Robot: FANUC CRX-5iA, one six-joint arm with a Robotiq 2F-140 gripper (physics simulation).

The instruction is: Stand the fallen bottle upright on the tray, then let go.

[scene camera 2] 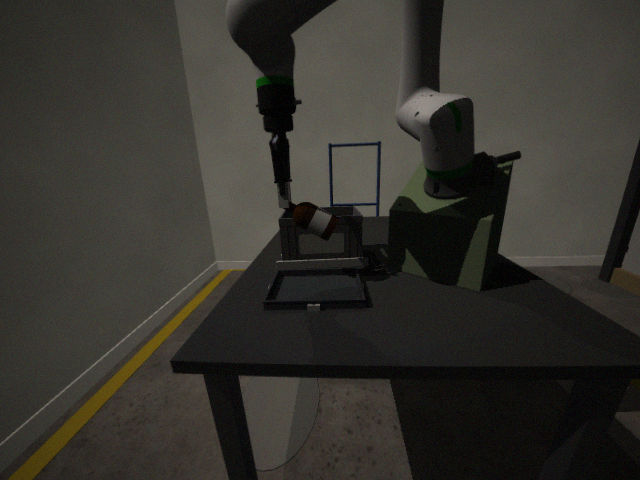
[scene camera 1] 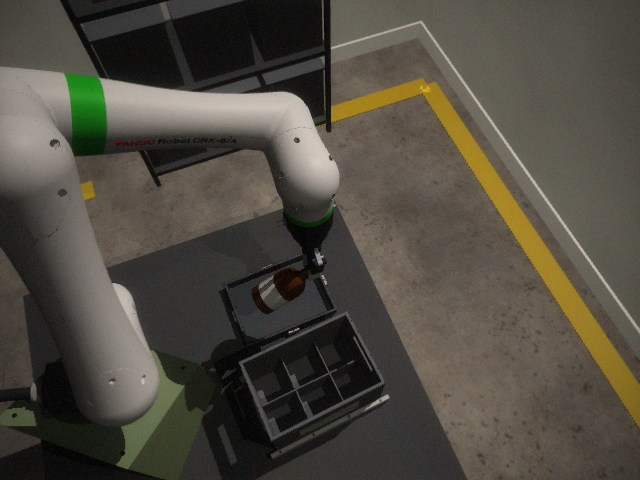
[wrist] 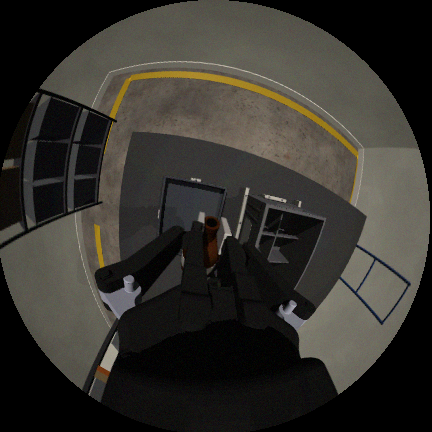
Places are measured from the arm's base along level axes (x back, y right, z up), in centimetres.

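Pixels of known places: gripper, fingertip midpoint: [scene camera 2: 285, 206] [scene camera 1: 311, 271] [wrist: 210, 222]; arm's base, link origin: [scene camera 2: 450, 184].
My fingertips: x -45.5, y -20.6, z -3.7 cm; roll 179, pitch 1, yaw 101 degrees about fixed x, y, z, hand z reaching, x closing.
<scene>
For each thing: its top centre in the pictures, then the offset to it from my fingertips. Level surfaces: height alone.
- brown bottle with a white label, top centre: [wrist: 199, 263] [scene camera 1: 285, 276] [scene camera 2: 307, 198] dx +6.2, dy +1.2, dz +2.0 cm
- grey divided crate, top centre: [scene camera 1: 311, 372] [wrist: 282, 264] [scene camera 2: 320, 211] dx +3.8, dy +21.7, dz -5.6 cm
- dark table, surface height: dz -23.1 cm
The brown bottle with a white label [scene camera 1: 279, 290] [scene camera 2: 316, 221] [wrist: 212, 242] hangs in the air, strongly tilted. In scene camera 2 its neck is at the upper left and its base points down to the right. My gripper [scene camera 1: 311, 270] [scene camera 2: 284, 200] [wrist: 210, 222] points down and is shut on the bottle's neck; the open mouth shows between the pale fingertips in the wrist view. The tray [scene camera 1: 258, 324] [scene camera 2: 320, 287] [wrist: 192, 200] is a shallow dark frame on the table. The bottle is well above it, touching neither its floor nor its rim.
A grey divided crate [scene camera 1: 289, 431] [scene camera 2: 320, 249] stands right beside the tray on the dark table [scene camera 1: 170, 310] [scene camera 2: 439, 330]. The arm's green pedestal [scene camera 1: 168, 418] [scene camera 2: 439, 248] is on the same table. A black shelf rack [scene camera 1: 327, 67] and a blue frame [scene camera 2: 354, 144] stand beyond.
</scene>
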